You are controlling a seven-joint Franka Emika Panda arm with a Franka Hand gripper.
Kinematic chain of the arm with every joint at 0, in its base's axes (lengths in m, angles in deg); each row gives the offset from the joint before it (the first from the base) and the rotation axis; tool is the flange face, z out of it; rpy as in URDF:
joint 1: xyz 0 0 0.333 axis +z
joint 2: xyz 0 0 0 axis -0.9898 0.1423 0
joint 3: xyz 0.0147 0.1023 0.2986 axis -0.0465 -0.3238 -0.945
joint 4: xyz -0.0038 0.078 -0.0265 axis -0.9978 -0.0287 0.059
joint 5: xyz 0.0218 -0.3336 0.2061 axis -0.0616 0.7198 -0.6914
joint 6: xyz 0 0 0 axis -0.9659 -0.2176 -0.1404
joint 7: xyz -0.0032 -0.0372 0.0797 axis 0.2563 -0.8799 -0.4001
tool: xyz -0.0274 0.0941 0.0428 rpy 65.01 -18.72 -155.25
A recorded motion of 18 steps. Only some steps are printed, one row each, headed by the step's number.
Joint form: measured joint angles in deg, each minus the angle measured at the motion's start. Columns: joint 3, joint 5, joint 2, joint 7, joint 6, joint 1, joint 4.
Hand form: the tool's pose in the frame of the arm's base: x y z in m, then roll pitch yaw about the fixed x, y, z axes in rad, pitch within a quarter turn. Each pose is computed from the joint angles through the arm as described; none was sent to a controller.
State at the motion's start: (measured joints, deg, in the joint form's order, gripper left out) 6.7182 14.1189 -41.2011 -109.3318 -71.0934 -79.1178 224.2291
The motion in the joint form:
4: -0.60 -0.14 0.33 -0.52 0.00 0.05 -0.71
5: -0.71 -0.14 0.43 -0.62 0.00 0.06 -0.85
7: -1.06 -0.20 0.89 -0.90 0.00 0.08 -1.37
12: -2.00 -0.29 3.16 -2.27 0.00 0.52 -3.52
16: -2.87 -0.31 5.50 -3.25 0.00 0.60 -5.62
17: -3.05 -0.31 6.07 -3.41 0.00 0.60 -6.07
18: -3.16 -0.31 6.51 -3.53 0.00 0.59 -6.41
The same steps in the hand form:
4: 0.3723 0.0438 0.3303 -3.1129 -0.0313 -0.7656
5: 0.3730 0.0447 0.3307 -3.1127 -0.0321 -0.7653
7: 0.3756 0.0474 0.3313 -3.1124 -0.0332 -0.7646
12: 0.3864 0.0584 0.3315 -3.1143 -0.0320 -0.7654
16: 0.3971 0.0670 0.3304 -3.1174 -0.0290 -0.7656
17: 0.3994 0.0687 0.3296 -3.1189 -0.0275 -0.7650
18: 0.4012 0.0698 0.3289 -3.1201 -0.0261 -0.7652

